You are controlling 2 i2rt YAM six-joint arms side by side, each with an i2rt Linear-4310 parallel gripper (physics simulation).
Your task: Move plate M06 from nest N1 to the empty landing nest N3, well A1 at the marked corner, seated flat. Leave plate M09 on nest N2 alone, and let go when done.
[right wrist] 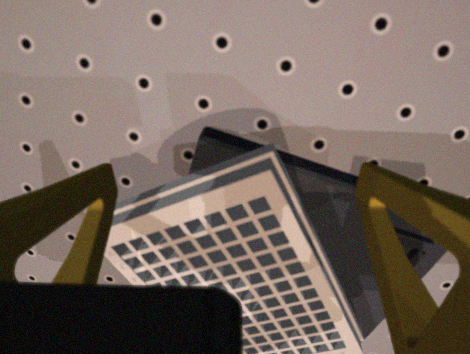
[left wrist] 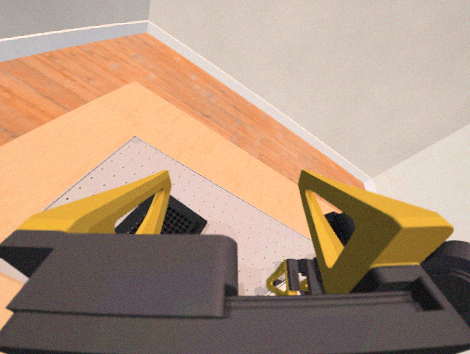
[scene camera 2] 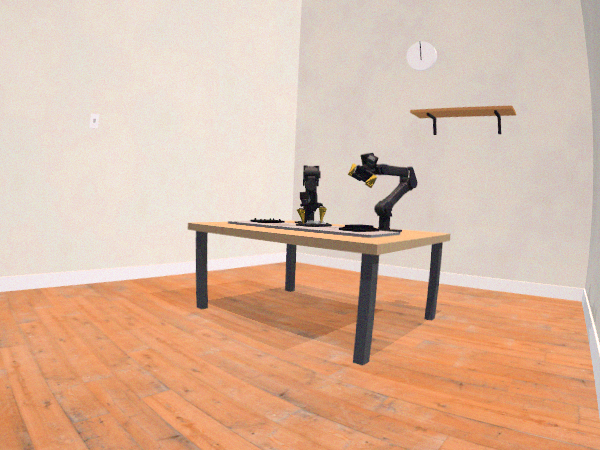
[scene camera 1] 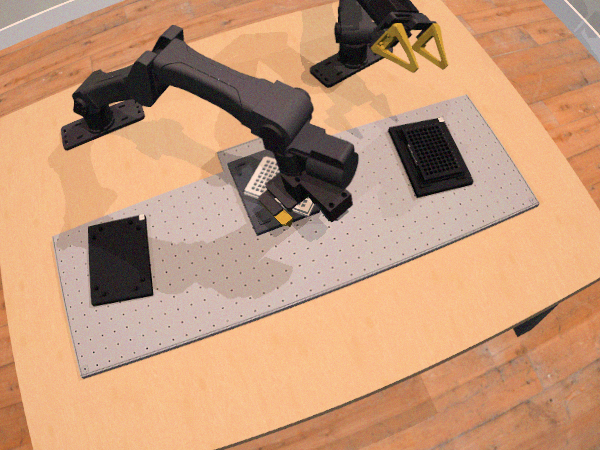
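A white multi-well plate [scene camera 1: 261,176] [right wrist: 215,206] sits turned askew on the dark middle nest [scene camera 1: 239,169] [right wrist: 325,200], one corner past the nest's edge in the right wrist view. A black plate [scene camera 1: 434,150] [left wrist: 181,220] is on the right-hand nest [scene camera 1: 445,189]. The left-hand nest [scene camera 1: 120,260] [scene camera 2: 267,220] is empty, with a white corner mark [scene camera 1: 142,217]. No plate or nest labels are readable. My right gripper [scene camera 2: 312,217] [right wrist: 236,176] is open, its fingers spread to either side of the white plate, partly hidden in scene camera 1. My left gripper [scene camera 1: 430,68] [scene camera 2: 361,176] [left wrist: 234,177] is open and empty, raised above the table.
A grey perforated board [scene camera 1: 210,280] lies under the three nests on the wooden table [scene camera 1: 350,345]. The right arm [scene camera 1: 225,90] reaches over the board and hides part of the middle nest. The left arm's base [scene camera 1: 330,72] stands at the back.
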